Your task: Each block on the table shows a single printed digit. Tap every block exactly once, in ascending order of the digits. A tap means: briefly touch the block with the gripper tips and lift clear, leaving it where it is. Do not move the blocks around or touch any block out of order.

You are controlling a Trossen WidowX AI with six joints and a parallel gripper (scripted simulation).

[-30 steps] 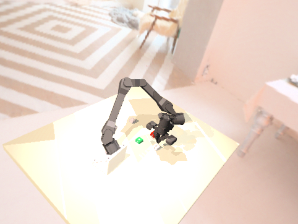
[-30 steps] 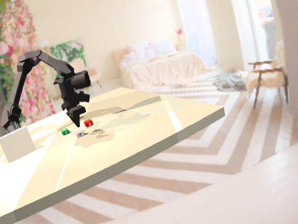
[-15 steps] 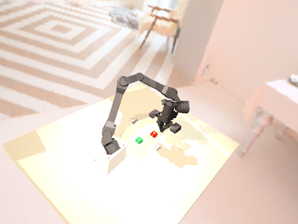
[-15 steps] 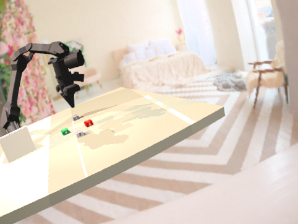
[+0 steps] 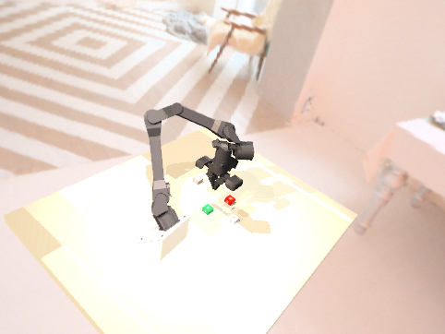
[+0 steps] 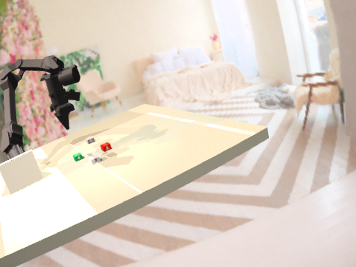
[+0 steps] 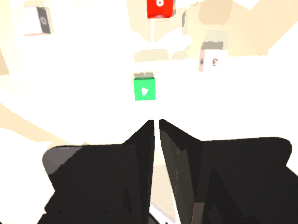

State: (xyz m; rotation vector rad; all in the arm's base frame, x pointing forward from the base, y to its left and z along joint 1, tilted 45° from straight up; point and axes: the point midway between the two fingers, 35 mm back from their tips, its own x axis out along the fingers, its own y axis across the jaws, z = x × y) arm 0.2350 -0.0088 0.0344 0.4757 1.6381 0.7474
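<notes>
The green block is 12 cm below my gripper tip and 1 cm to the left of it. Round my gripper tip: red block: 12 cm below, 12 cm ahead; then white block: 12 cm below, 9 cm to the right, 5 cm ahead.
</notes>
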